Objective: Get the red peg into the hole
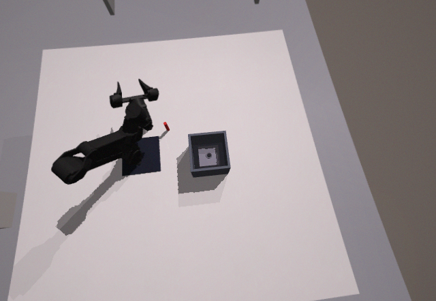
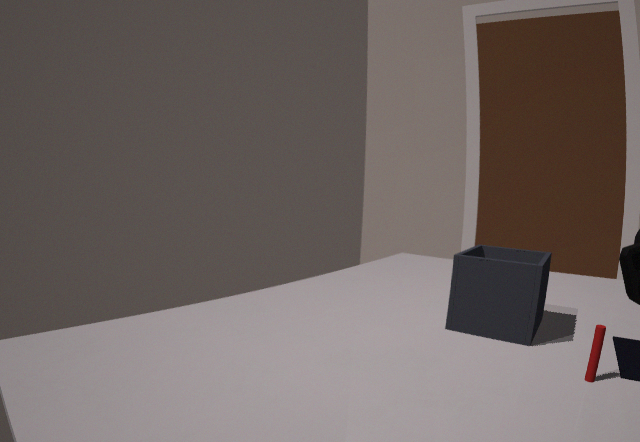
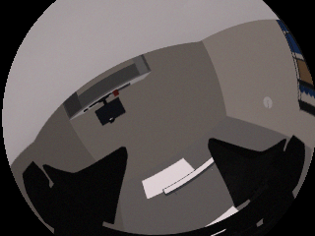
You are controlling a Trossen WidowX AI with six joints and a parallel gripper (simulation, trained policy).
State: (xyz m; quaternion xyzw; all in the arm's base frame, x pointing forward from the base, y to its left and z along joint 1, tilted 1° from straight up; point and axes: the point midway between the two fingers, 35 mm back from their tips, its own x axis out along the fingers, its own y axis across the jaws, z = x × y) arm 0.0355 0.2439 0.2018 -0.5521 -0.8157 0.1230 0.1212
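Now: gripper tip 160 mm above the red peg, 140 mm to the left of it and 130 mm short of it. The rest, counted from my gripper tip: plate 320 mm ahead, 300 mm to the right, 160 mm below.
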